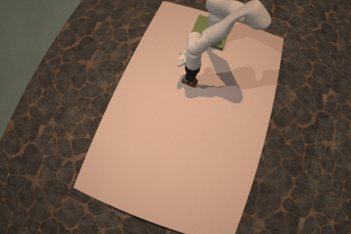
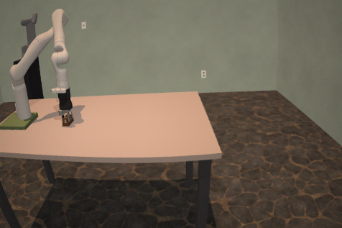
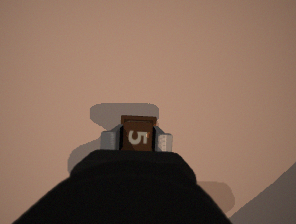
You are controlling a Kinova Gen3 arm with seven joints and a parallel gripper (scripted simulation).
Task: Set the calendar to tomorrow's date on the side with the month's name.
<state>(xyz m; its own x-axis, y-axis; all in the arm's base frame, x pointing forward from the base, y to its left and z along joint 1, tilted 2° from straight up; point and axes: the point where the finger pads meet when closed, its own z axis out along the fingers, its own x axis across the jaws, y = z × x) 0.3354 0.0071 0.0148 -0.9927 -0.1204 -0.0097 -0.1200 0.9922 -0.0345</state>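
Now: hand 2 cm to the right of the brown tray and 3 cm above it. From my hand the other things lie so: brown cube 3 cm to the left, 1 cm below.
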